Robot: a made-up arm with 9 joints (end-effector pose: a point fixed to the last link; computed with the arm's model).
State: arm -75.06 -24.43 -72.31 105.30 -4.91 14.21 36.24 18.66 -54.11
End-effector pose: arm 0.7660 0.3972 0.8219 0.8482 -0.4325 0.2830 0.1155
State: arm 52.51 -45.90 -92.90 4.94 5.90 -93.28 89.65 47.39 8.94
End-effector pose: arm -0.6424 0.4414 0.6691 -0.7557 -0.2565 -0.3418 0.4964
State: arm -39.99 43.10 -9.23 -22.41 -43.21 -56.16 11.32 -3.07 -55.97
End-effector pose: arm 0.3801 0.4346 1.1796 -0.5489 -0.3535 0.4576 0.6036
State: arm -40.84 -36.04 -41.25 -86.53 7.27 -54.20 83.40 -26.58 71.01
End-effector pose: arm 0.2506 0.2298 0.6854 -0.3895 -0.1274 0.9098 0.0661
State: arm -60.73 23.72 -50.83 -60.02 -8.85 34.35 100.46 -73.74 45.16
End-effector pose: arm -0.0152 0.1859 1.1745 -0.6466 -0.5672 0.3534 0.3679
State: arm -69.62 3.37 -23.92 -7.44 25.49 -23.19 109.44 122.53 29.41
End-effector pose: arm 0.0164 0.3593 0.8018 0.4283 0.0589 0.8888 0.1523
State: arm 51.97 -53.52 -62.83 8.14 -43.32 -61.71 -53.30 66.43 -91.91
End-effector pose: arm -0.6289 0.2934 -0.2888 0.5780 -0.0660 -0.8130 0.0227
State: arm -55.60 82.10 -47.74 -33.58 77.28 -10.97 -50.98 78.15 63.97
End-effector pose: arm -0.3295 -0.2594 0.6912 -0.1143 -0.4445 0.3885 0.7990
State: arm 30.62 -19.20 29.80 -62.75 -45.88 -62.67 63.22 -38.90 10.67
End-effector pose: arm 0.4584 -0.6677 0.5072 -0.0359 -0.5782 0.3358 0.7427
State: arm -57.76 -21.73 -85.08 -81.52 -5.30 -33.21 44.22 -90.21 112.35
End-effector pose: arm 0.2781 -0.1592 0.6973 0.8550 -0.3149 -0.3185 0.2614
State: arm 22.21 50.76 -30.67 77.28 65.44 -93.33 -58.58 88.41 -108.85
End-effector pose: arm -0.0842 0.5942 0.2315 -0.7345 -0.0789 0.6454 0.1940
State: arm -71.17 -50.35 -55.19 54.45 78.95 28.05 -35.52 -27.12 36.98
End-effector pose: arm 0.2076 0.2861 -0.1555 0.4989 -0.1530 0.1798 0.8339
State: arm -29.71 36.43 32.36 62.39 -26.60 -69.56 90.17 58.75 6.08
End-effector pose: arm 0.0415 0.2921 0.7663 -0.2368 -0.3474 0.8615 0.2847
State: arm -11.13 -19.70 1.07 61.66 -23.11 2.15 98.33 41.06 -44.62
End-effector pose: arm 0.5484 -0.5737 0.3526 0.5814 -0.7416 0.1903 0.2752
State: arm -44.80 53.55 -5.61 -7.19 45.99 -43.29 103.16 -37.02 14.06
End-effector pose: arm -0.5478 0.6355 0.7816 0.6862 0.5860 -0.4098 0.1334
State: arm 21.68 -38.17 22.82 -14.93 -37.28 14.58 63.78 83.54 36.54
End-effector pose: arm 0.3746 -0.2404 0.1145 0.8085 -0.5363 0.2391 0.0398
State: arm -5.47 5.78 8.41 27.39 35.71 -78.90 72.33 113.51 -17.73
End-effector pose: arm 0.0732 -0.3959 0.5026 0.1895 -0.0395 0.0591 0.9793
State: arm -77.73 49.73 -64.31 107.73 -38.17 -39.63 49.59 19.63 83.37
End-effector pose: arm -0.2893 0.0427 0.4592 0.0884 0.8038 0.1473 0.5695
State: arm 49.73 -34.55 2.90 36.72 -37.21 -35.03 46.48 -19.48 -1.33
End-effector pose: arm -0.5902 -0.6900 0.1166 -0.3304 -0.7226 -0.4243 0.4344
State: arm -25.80 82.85 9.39 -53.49 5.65 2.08 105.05 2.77 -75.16
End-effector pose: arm 0.0170 0.2041 1.1446 -0.3510 -0.5378 0.0297 0.7660
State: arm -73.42 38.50 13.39 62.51 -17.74 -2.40 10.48 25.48 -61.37
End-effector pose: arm 0.8211 -0.0227 0.1674 0.0532 -0.0343 0.3607 0.9305
